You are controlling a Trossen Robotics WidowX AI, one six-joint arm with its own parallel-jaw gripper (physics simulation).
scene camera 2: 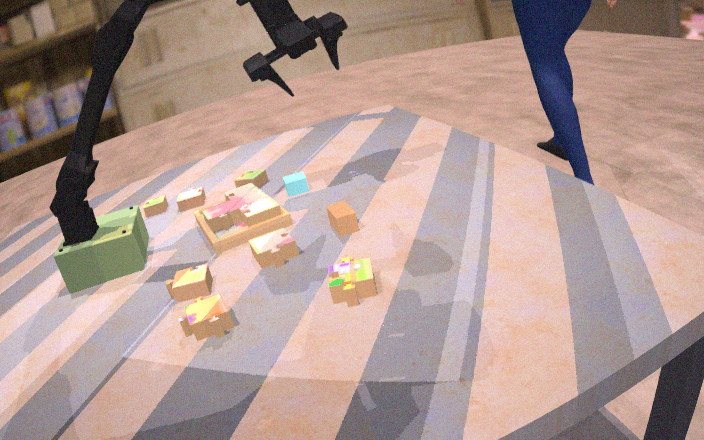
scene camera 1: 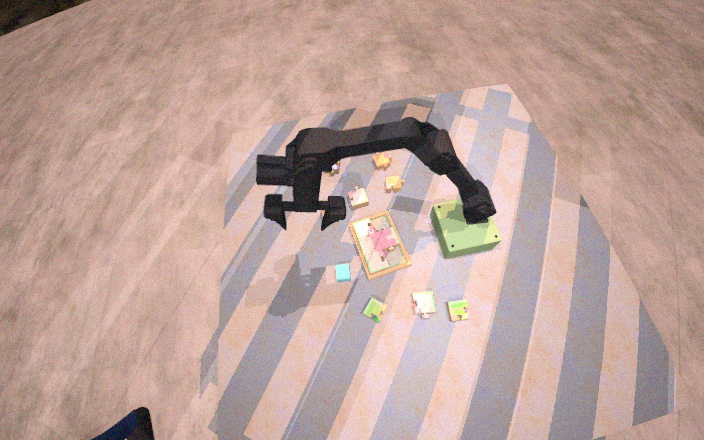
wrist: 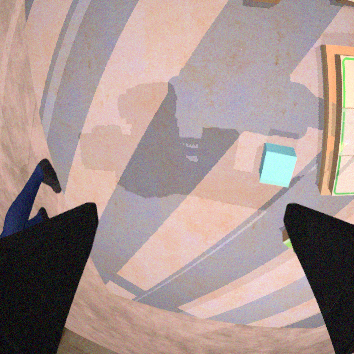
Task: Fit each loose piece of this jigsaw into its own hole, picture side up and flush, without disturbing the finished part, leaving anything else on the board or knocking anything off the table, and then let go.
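Note:
My gripper (scene camera 1: 304, 228) (scene camera 2: 315, 81) (wrist: 194, 214) is open and empty, high above the table, left of the framed jigsaw board (scene camera 1: 359, 250) (scene camera 2: 251, 233) (wrist: 327, 120) in scene view 1. The board holds a joined part with a pink figure (scene camera 1: 383, 239). Near it lie a cream-and-pink piece (scene camera 1: 358, 197) (scene camera 2: 273, 246), an orange piece (scene camera 1: 393, 183) (scene camera 2: 192, 280) and another orange piece (scene camera 1: 382, 160) (scene camera 2: 207, 313). A purple-and-green piece (scene camera 1: 333, 168) (scene camera 2: 352, 277) is partly hidden by the arm in scene view 1. Beyond the board lie a green piece (scene camera 1: 374, 309) (scene camera 2: 251, 177), a pale piece (scene camera 1: 423, 302) (scene camera 2: 191, 198) and another green piece (scene camera 1: 458, 310) (scene camera 2: 155, 205).
A cyan cube (scene camera 1: 342, 272) (scene camera 2: 295, 183) (wrist: 277, 167) stands beside the board. An orange block (scene camera 2: 342, 217) stands between the cube and the purple-and-green piece in scene view 2. The arm rises from a green box (scene camera 1: 467, 233) (scene camera 2: 103, 262). A person's blue-clad leg (scene camera 2: 550, 67) shows beyond the table.

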